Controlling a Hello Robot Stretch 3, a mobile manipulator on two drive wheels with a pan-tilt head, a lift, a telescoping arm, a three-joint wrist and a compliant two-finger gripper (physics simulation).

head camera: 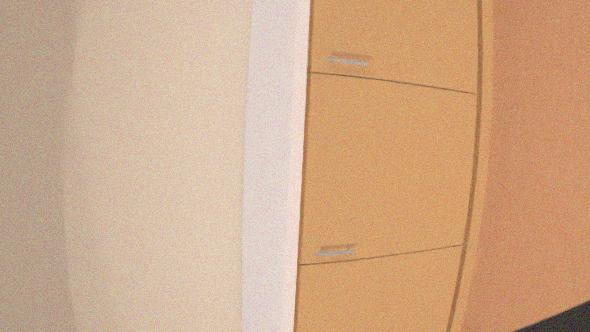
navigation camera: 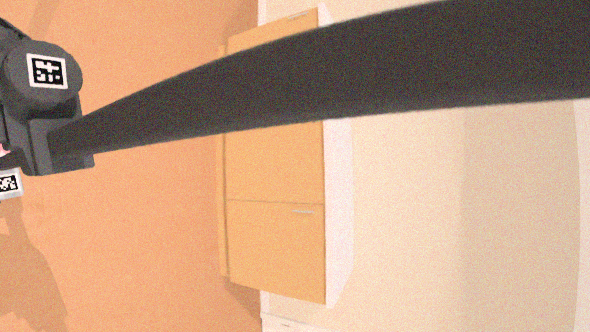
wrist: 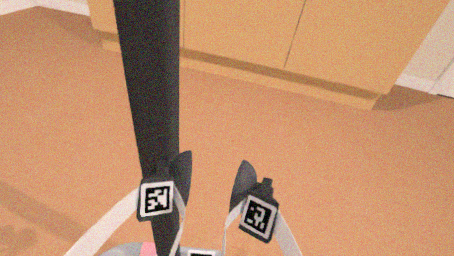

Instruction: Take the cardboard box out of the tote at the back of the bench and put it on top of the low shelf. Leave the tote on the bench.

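Places are measured from the robot's base along level axes (x ahead, y left, z up), in metres.
Pixels of known places: gripper, fingertip midpoint: (wrist: 214,173).
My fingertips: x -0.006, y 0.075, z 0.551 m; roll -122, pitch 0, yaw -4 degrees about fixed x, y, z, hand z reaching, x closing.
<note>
Behind a point stands the place of what it marks.
My gripper (wrist: 214,173) {x -0.006, y 0.075, z 0.551 m} is open and empty in the wrist view, its two dark fingertips apart above the brown floor. In the navigation camera view, part of the wrist shows at the left edge. The cardboard box, the tote and the low shelf do not show in these views. A long wooden cabinet (head camera: 390,165) {x 0.077, y 1.220, z 0.551 m} (navigation camera: 275,165) {x 0.132, y 1.211, z 0.553 m} (wrist: 240,30) {x 0.075, y 1.221, z 0.319 m} with a white top (head camera: 270,150) {x 0.134, y 1.395, z 0.910 m} (navigation camera: 339,200) {x 0.372, y 1.303, z 0.910 m} stands against the wall; I cannot tell whether it is the bench.
My dark arm (navigation camera: 310,70) {x -0.067, y 0.116, z 1.214 m} (wrist: 152,90) {x -0.063, y 0.116, z 0.595 m} crosses the navigation camera and wrist views. The brown floor (head camera: 545,150) {x 0.121, y 0.958, z 0.000 m} (navigation camera: 150,225) {x 0.368, y 0.680, z 0.000 m} (wrist: 350,165) {x 0.621, y 0.628, z 0.001 m} lies in front of the cabinet. A beige wall (head camera: 160,150) {x 0.168, y 1.821, z 1.275 m} (navigation camera: 410,200) {x 0.510, y 1.753, z 1.336 m} rises behind it.
</note>
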